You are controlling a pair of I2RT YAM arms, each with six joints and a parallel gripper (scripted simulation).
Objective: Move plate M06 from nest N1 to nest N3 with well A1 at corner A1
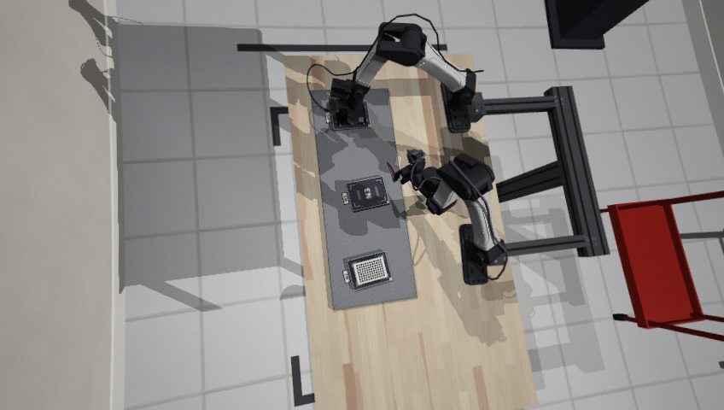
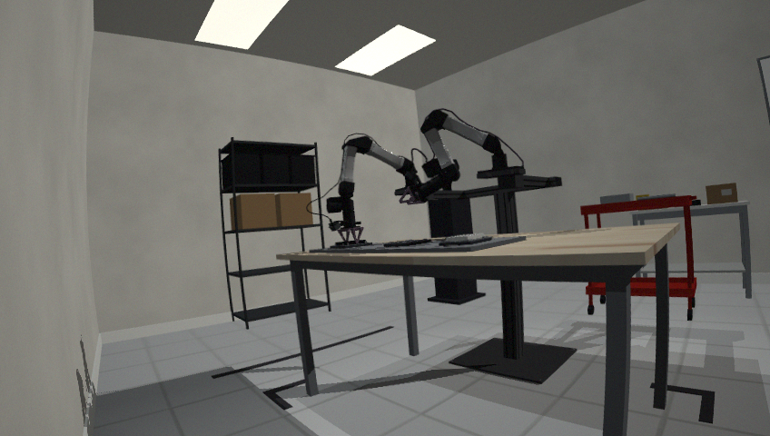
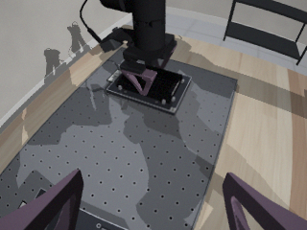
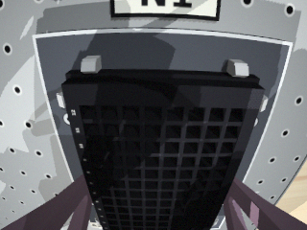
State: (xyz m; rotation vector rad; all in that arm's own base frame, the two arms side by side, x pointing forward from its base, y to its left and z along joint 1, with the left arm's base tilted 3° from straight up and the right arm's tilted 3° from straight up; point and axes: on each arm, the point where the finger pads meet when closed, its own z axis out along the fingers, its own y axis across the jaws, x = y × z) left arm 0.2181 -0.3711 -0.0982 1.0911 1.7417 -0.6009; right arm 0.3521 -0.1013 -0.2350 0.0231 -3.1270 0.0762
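Observation:
Right now my right hand is 50 mm past the nest N3, 350 mm to the right of it and 20 mm above it. Also, from my right hand: A1 mark (130 mm behind, 390 mm to the left, 10 mm below); white plate M09 (30 mm behind, 670 mm to the left); black plate M06 (right at my right hand).

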